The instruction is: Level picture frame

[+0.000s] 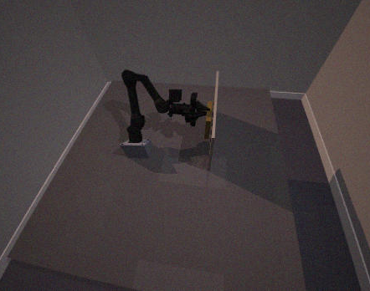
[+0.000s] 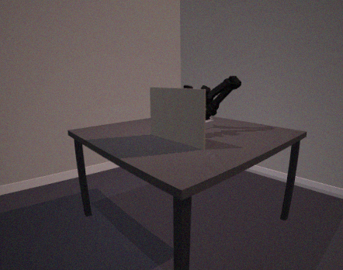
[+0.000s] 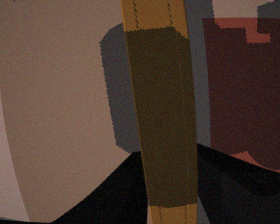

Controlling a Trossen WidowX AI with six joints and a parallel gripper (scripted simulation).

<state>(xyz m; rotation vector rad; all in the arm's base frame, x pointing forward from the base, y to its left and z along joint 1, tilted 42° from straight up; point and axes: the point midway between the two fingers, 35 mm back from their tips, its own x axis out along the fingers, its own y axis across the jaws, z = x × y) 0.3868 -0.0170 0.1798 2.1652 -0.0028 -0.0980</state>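
Right now my gripper tip is 10 mm to the left of the picture frame and 50 mm above it. Round my gripper tip: wall panel: 20 mm ahead, 70 mm below.
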